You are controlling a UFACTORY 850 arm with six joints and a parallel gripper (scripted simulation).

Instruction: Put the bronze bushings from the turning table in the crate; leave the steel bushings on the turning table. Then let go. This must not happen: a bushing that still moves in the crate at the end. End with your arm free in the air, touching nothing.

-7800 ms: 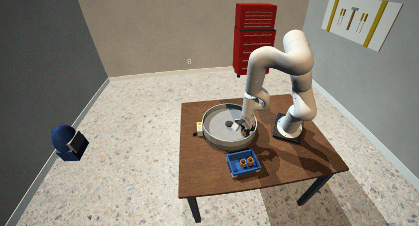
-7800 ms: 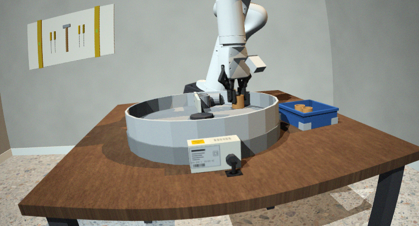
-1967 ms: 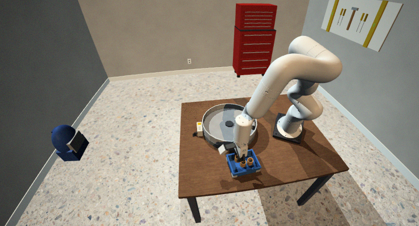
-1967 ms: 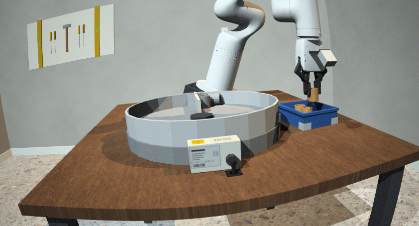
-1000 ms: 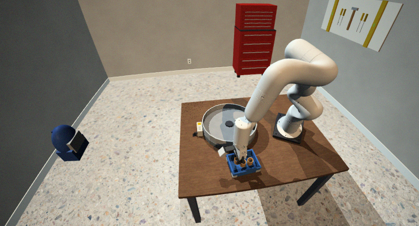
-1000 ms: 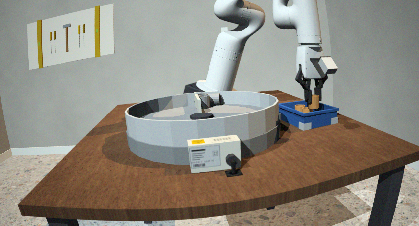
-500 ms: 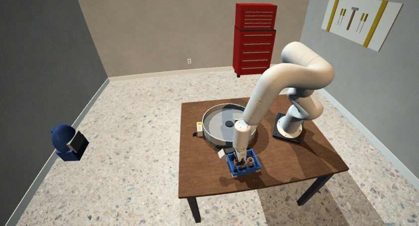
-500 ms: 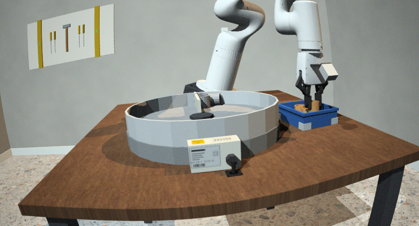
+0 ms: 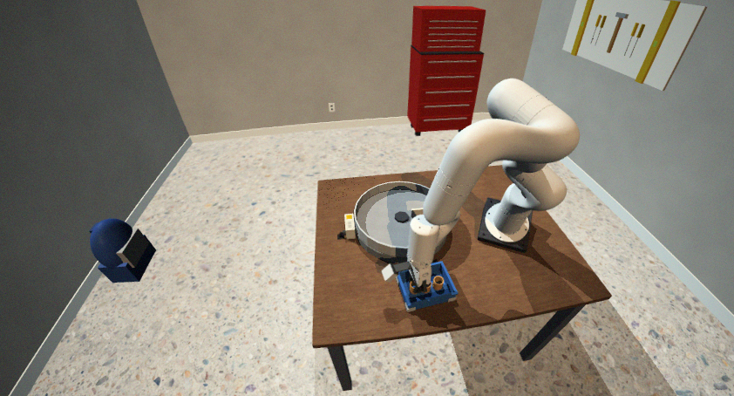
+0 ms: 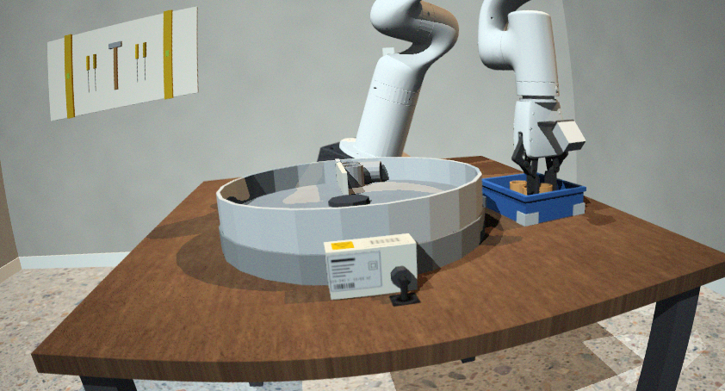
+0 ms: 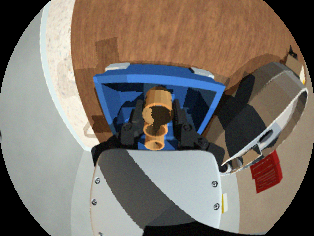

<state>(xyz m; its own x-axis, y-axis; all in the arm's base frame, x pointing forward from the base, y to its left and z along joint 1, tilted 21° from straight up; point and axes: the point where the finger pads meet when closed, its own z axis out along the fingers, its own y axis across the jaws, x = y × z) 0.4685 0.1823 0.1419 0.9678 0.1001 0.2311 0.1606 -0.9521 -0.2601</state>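
Now: the blue crate 40 mm behind my hand and 30 mm below it. From my hand the other things lie so: grey turning table: 20 mm behind, 340 mm to the right.
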